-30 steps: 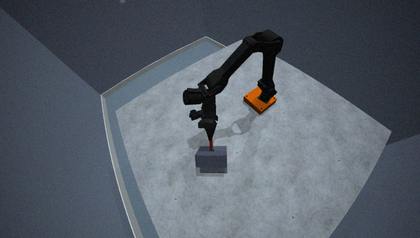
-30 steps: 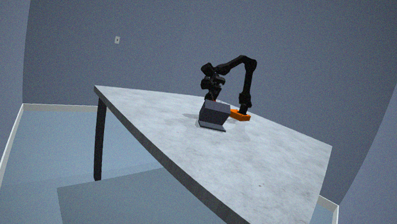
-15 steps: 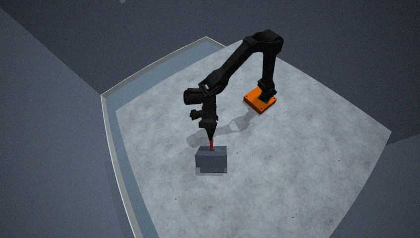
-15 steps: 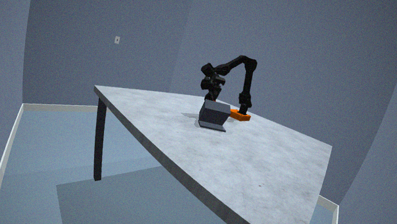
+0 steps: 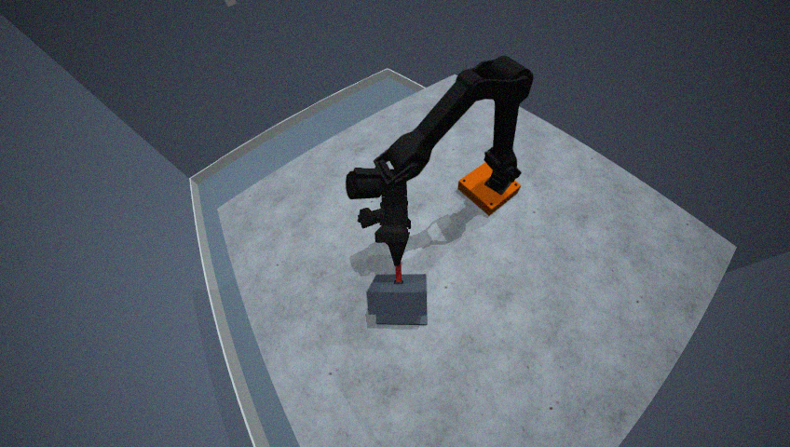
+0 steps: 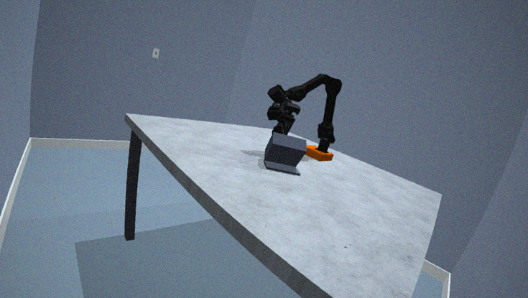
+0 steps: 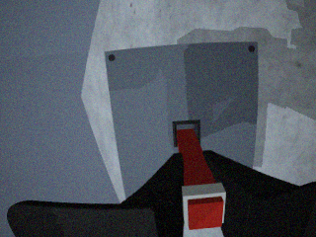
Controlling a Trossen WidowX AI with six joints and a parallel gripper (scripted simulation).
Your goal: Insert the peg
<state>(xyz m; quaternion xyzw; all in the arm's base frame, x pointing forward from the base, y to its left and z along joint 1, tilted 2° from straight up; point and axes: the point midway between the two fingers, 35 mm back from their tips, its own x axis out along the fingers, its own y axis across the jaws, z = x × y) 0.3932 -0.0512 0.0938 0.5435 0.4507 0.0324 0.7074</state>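
The grey sloped panel is 50 mm below my gripper tip, 40 mm to the left of it and 40 mm ahead of it. Round my gripper tip: red peg (10 mm to the right, 10 mm behind, 10 mm above).
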